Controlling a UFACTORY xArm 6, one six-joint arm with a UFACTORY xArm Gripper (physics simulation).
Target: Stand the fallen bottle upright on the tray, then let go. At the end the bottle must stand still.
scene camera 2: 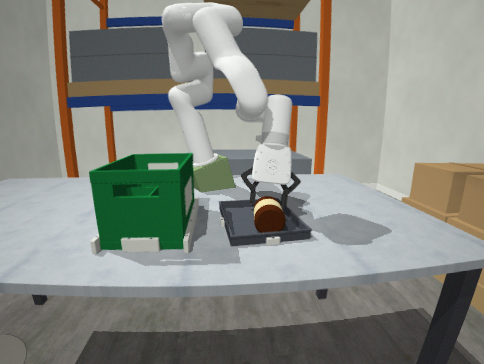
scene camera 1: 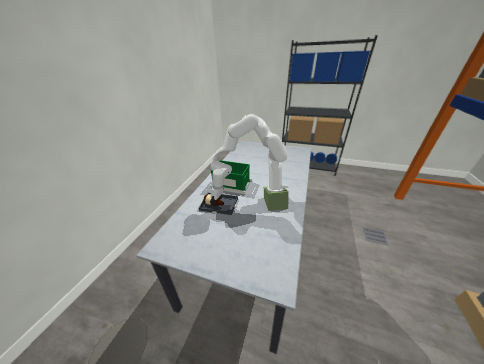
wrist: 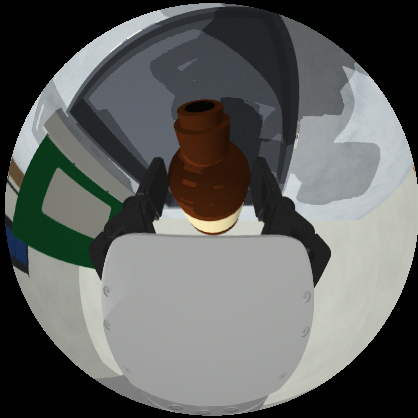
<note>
The pictures show: the gripper, a green crate, a dark tray and a brown bottle.
The gripper is seen too in the wrist view.
</note>
